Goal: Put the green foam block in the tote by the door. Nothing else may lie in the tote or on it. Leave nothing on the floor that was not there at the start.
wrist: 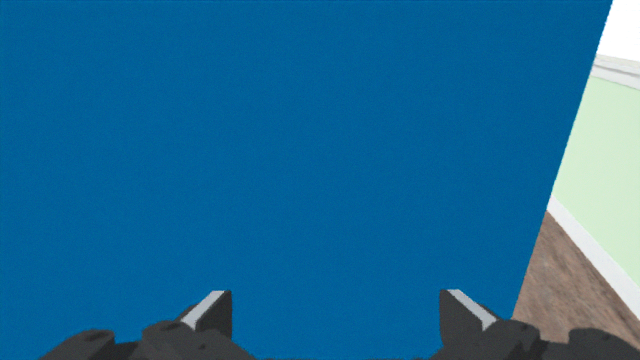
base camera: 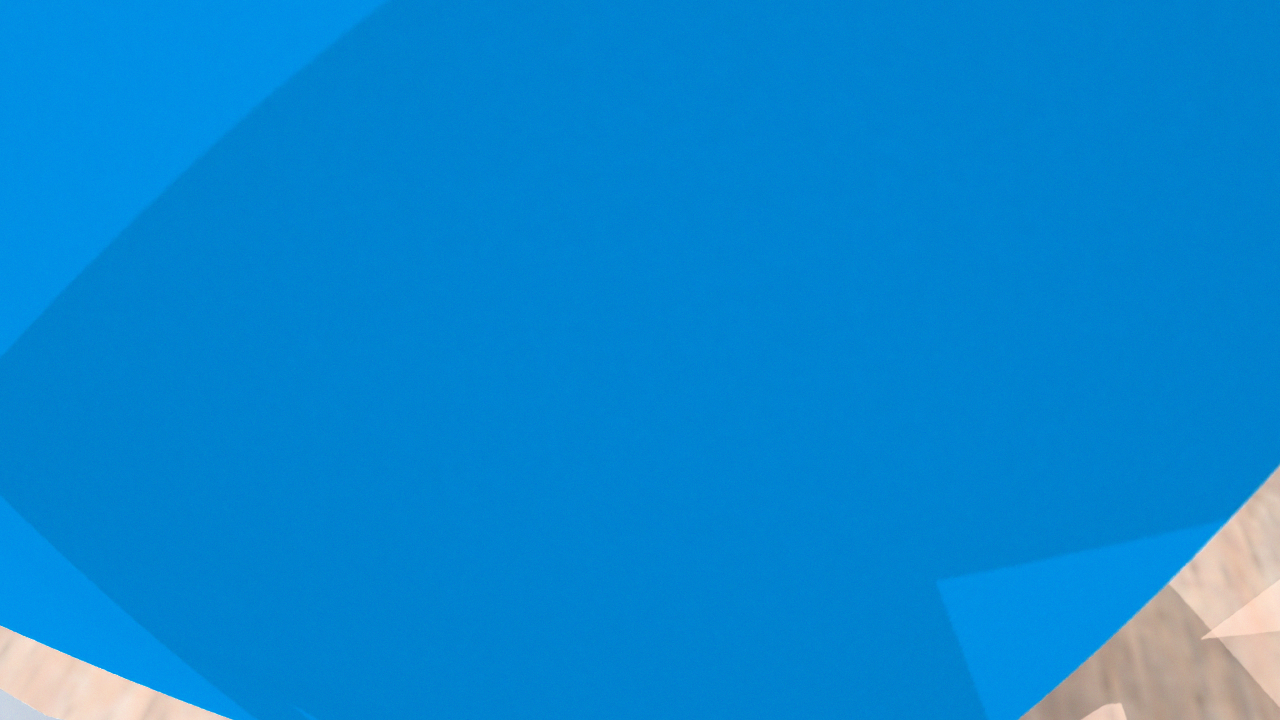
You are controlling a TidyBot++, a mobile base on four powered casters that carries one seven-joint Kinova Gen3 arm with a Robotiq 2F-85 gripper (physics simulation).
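Places are measured from the arm's base along level axes (x ahead, y left, z up), in centimetres.
Where they show: gripper, between the fingertips: [wrist: 335, 313].
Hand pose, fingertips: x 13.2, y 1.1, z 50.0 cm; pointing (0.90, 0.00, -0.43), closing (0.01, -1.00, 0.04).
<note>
After its pixels a point has its place.
My gripper [wrist: 335, 313] {x 13.2, y 1.1, z 50.0 cm} is open, its two fingertips wide apart at the bottom of the wrist view. A large flat blue surface [base camera: 626, 313] {x 16.2, y 0.5, z -10.0 cm} [wrist: 300, 150] {x 16.5, y 2.8, z 55.9 cm} stands close in front of the fingers and fills most of both views; whether the fingers touch it cannot be told. What object this surface belongs to cannot be told. The green foam block, the tote and the door do not show in either view.
Wood floor [base camera: 1154, 662] {x 23.4, y -26.2, z -39.7 cm} [wrist: 565, 290] {x 119.2, y -97.3, z -39.6 cm} shows past the blue surface at the lower right. A pale green wall [wrist: 605, 150] {x 158.9, y -124.3, z 7.1 cm} with a white baseboard [wrist: 595, 245] {x 140.2, y -120.4, z -31.5 cm} stands at the right in the wrist view, below a white sill [wrist: 620, 72] {x 165.3, y -123.5, z 40.2 cm}.
</note>
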